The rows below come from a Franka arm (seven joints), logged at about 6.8 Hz.
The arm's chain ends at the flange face. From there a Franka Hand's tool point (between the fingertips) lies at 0.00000 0.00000 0.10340 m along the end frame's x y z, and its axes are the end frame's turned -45 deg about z.
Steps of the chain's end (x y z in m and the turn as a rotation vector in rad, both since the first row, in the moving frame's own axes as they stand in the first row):
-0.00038, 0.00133, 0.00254, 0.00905, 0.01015, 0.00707
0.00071, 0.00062, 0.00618, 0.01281, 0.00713, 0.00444
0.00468, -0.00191, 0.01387, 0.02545, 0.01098, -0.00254
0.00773, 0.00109, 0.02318, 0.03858, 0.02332, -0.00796
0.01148, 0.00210, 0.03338, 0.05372, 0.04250, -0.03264
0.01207, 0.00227, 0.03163, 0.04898, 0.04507, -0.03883
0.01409, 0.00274, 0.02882, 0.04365, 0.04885, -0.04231
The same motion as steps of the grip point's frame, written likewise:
0.00019, 0.00076, 0.00253, -0.00078, 0.01358, 0.00707
0.00152, 0.00053, 0.00617, 0.00402, 0.01410, 0.00444
0.00732, 0.00090, 0.01383, 0.01023, 0.02576, -0.00254
0.00921, 0.00510, 0.02307, 0.01079, 0.04377, -0.00796
0.01365, 0.00867, 0.03314, 0.00793, 0.06804, -0.03264
0.01379, 0.00972, 0.03140, 0.00276, 0.06650, -0.03883
0.01479, 0.01214, 0.02860, -0.00368, 0.06541, -0.04231

